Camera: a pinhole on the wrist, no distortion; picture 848 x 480 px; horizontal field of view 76.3 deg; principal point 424.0 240.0 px. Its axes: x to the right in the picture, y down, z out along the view. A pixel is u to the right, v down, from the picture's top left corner.
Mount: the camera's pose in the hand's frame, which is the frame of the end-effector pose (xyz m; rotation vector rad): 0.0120 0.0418 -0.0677 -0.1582 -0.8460 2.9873
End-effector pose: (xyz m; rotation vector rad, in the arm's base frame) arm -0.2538 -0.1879 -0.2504 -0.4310 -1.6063 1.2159
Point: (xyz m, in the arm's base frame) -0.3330 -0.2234 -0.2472
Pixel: 386 64
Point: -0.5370 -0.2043 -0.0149
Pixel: 39 196
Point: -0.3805 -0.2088 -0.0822
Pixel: 117 316
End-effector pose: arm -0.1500 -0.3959 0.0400 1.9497 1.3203 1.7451
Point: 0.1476 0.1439 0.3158
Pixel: outside the picture
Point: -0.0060 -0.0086 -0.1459
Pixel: 230 312
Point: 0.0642 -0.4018 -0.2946
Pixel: 726 184
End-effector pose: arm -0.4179 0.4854 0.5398 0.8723 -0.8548 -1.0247
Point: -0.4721 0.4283 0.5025
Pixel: 294 362
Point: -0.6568 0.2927 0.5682
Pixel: 199 169
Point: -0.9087 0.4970 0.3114
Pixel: 552 364
